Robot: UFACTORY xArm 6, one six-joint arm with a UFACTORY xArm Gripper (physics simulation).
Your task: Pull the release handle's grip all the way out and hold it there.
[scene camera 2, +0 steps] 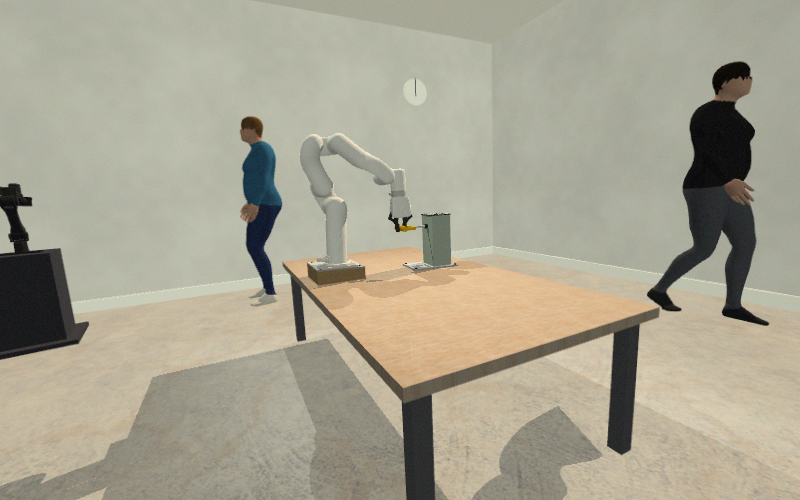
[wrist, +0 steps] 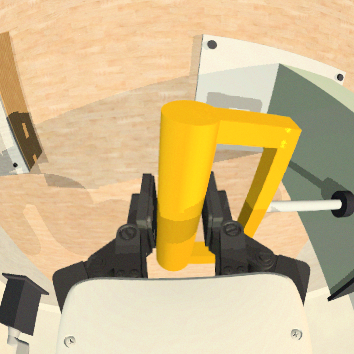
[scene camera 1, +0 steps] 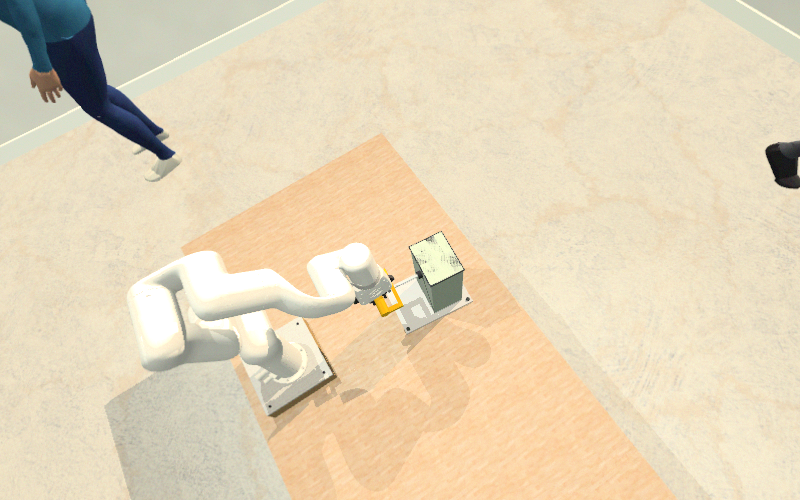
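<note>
The gripper (wrist: pixel 178 188) appears in the robot's view of the scene. A white base plate (wrist: pixel 232 73) is visible as well, and scene camera 1 also shows the plate (scene camera 1: pixel 417 312).
</note>
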